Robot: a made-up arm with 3 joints. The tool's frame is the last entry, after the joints. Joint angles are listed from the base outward. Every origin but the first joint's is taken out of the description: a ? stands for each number. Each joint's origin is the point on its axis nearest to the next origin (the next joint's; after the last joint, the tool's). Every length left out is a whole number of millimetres.
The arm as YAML. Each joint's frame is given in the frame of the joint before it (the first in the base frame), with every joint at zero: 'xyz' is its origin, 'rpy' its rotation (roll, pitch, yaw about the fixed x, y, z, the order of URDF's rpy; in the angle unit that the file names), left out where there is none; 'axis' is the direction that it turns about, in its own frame. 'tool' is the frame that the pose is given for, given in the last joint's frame.
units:
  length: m
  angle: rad
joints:
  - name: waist
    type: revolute
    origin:
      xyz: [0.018, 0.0, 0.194]
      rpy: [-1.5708, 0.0, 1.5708]
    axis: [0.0, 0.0, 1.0]
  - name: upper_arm
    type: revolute
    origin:
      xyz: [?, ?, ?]
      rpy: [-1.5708, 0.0, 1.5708]
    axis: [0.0, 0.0, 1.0]
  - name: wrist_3
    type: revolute
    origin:
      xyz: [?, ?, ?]
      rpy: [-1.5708, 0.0, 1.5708]
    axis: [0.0, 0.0, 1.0]
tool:
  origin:
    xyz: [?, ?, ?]
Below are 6 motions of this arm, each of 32 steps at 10 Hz.
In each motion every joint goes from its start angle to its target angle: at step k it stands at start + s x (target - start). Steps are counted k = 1, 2, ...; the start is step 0. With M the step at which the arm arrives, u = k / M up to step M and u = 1 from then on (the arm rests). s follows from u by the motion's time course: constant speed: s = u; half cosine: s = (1 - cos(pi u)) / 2; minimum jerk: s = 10 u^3 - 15 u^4 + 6 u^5.
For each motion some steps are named. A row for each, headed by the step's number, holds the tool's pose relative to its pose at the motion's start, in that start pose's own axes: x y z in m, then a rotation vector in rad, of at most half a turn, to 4 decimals.
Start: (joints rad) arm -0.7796 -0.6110 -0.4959
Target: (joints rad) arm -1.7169 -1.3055 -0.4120
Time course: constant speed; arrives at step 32
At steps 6, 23, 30, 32:
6: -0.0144 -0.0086 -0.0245 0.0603 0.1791 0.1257
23: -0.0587 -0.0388 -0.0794 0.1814 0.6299 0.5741
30: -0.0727 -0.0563 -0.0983 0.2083 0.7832 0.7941
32: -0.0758 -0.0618 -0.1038 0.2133 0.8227 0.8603

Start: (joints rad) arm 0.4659 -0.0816 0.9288
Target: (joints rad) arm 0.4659 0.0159 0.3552
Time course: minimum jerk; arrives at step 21
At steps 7, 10, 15, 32:
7: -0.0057 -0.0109 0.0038 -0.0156 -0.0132 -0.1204
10: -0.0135 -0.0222 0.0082 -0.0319 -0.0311 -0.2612
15: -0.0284 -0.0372 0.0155 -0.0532 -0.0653 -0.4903
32: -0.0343 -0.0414 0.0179 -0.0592 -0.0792 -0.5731

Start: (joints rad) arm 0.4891 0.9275 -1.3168
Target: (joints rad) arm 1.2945 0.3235 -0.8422
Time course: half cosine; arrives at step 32
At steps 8, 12, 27, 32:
8: -0.0158 -0.0013 0.0004 -0.1061 -0.0467 0.1606
12: -0.0322 -0.0045 0.0004 -0.2301 -0.0990 0.3302
27: -0.0819 -0.0320 0.0002 -0.7820 -0.3050 0.8811
32: -0.0854 -0.0356 0.0005 -0.8391 -0.3240 0.9214

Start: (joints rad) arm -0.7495 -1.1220 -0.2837
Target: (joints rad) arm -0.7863 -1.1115 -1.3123
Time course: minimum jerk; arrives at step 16
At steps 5, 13, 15, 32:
5: -0.0118 -0.0117 0.0000 0.0034 -0.0007 -0.1792
13: -0.0770 -0.0322 -0.0006 0.0186 0.0037 -0.9469
15: -0.0811 -0.0317 -0.0006 0.0195 0.0044 -0.9933
32: -0.0813 -0.0317 -0.0006 0.0196 0.0044 -0.9955

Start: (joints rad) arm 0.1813 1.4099 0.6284
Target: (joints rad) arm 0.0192 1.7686 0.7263
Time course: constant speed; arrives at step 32
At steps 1, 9, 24, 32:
1: 0.0008 -0.0026 0.0020 -0.0060 -0.0095 -0.0019
9: 0.0054 -0.0235 0.0192 -0.0564 -0.0838 -0.0178
24: 0.0070 -0.0619 0.0548 -0.1632 -0.2133 -0.0489
32: 0.0042 -0.0814 0.0752 -0.2264 -0.2768 -0.0661

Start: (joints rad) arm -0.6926 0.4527 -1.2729
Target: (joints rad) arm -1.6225 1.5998 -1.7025
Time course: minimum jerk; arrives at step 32
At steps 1, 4, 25, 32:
1: 0.0000 0.0000 0.0000 0.0004 0.0001 -0.0002
4: 0.0017 0.0020 0.0000 0.0215 0.0074 -0.0135
25: 0.1609 0.0247 0.0059 1.0720 0.4114 -1.1049
32: 0.1768 0.0162 0.0022 1.1410 0.4341 -1.2140

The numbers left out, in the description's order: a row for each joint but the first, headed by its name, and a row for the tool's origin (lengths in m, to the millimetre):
upper_arm: 0.016 -0.233 0.0
wrist_3: 0.187 0.089 0.0
tool: 0.069 -0.062 0.0

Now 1 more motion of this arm.
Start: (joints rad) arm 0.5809 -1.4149 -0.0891
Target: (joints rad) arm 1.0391 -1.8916 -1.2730
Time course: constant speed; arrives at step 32
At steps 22, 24, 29, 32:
22: -0.1509 0.0225 -0.0145 -0.1602 0.3016 -1.1228
24: -0.1637 0.0320 -0.0127 -0.1836 0.3277 -1.2234
29: -0.1922 0.0606 -0.0062 -0.2496 0.3924 -1.4728
32: -0.2065 0.0809 -0.0013 -0.2948 0.4310 -1.6205

